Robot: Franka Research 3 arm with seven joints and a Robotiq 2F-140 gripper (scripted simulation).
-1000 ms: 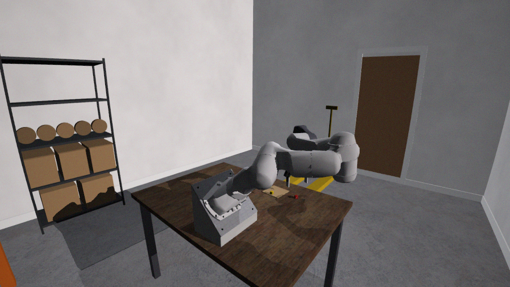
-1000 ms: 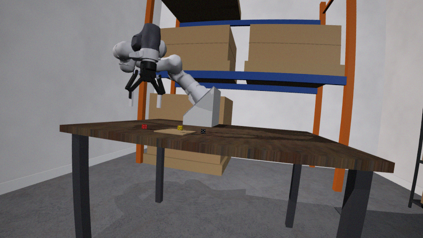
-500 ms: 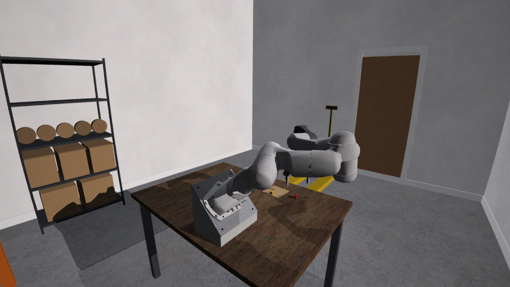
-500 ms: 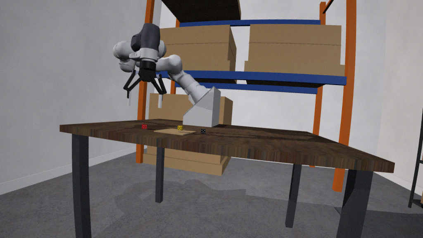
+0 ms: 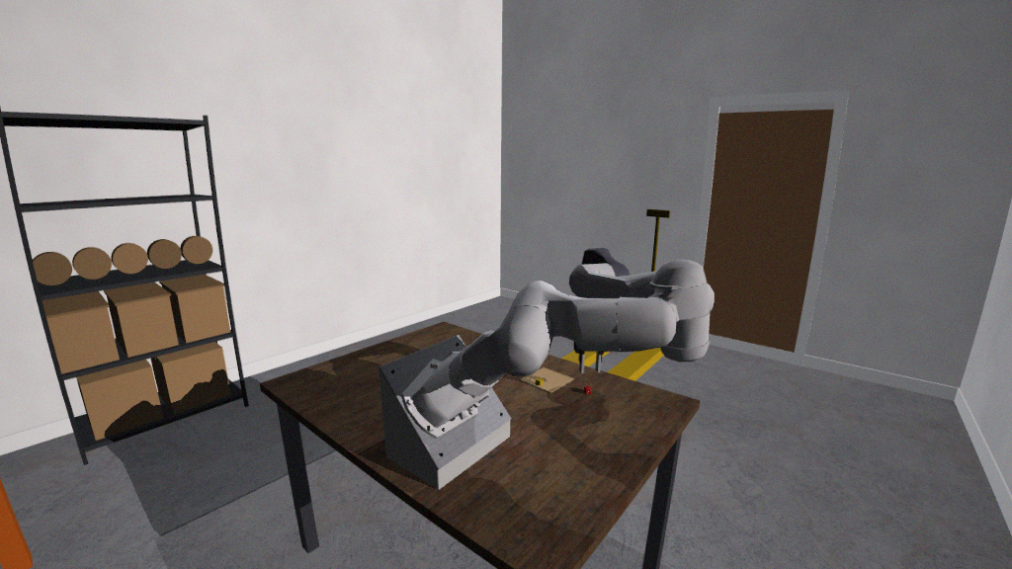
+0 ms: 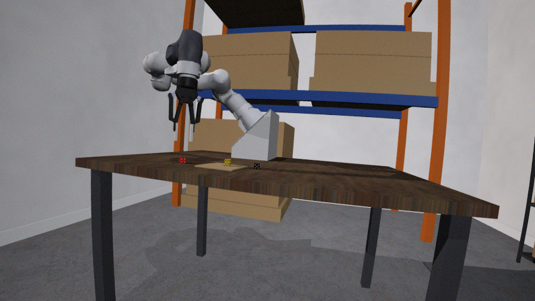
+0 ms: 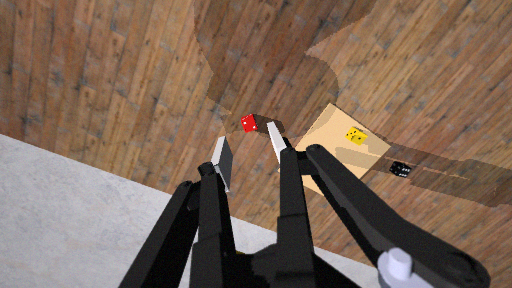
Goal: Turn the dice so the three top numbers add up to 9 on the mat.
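Now: hand 10 cm above the red die. Also, from my hand: yellow die (17 cm to the left, 10 cm below, 4 cm behind); then black die (28 cm to the left, 10 cm below, 1 cm behind); then tan mat (16 cm to the left, 11 cm below, 2 cm ahead).
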